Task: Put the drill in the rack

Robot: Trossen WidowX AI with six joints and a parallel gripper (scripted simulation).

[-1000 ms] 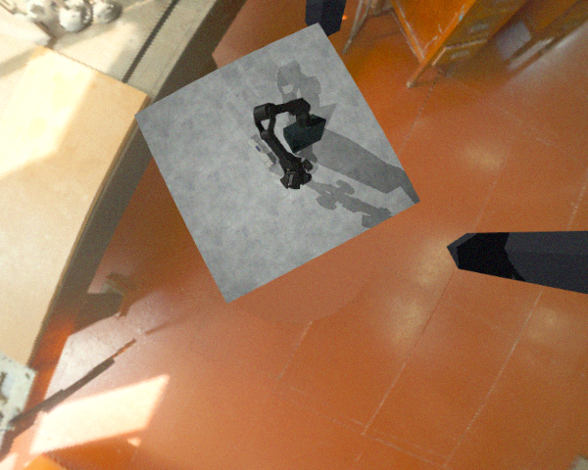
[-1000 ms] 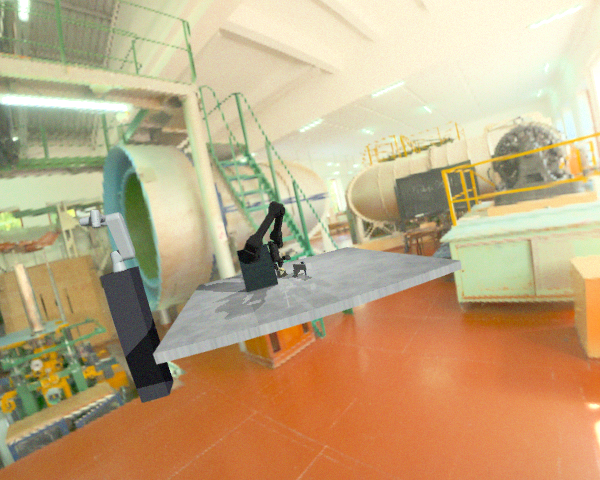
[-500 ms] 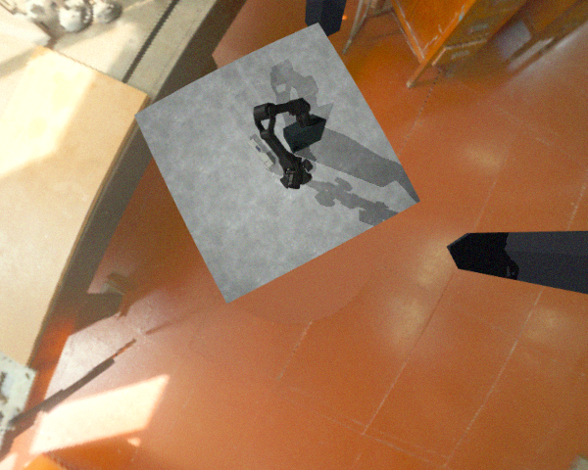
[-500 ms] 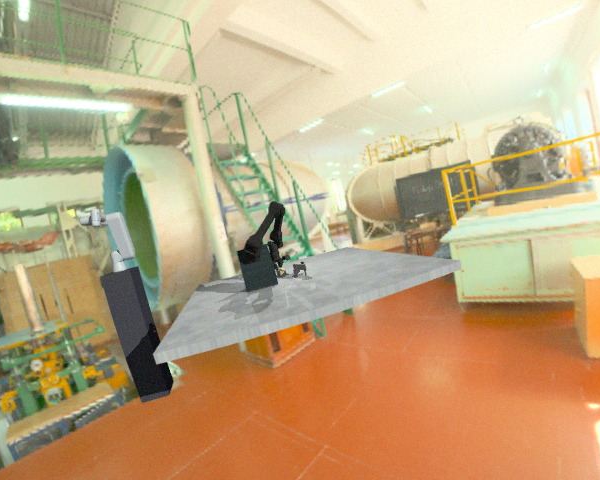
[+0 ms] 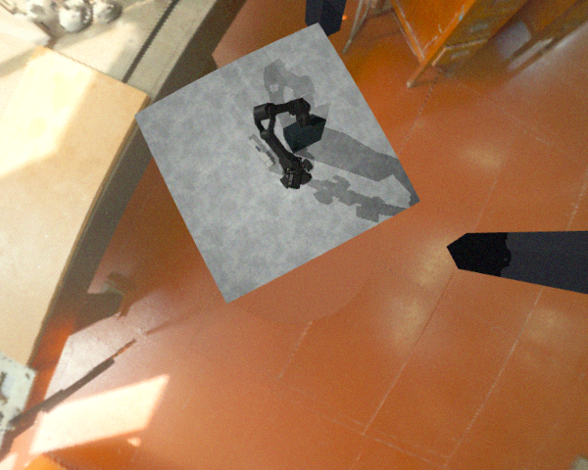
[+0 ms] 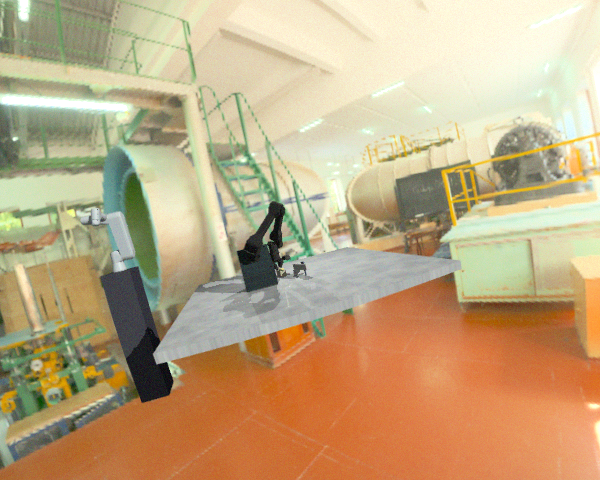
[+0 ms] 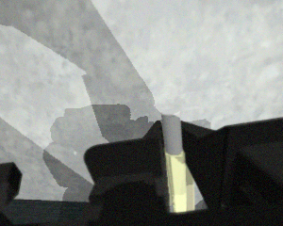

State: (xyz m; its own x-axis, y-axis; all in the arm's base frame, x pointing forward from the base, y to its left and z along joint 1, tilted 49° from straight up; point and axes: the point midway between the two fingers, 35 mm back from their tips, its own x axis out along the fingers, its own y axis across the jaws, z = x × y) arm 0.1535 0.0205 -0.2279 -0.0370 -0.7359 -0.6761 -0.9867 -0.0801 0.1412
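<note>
Now: gripper tip 40 mm to the left of the drill, 40 mm below it and 10 mm short of it. Also, from my gripper tip: small fixture 200 mm to the right, 110 mm ahead, 30 mm above.
</note>
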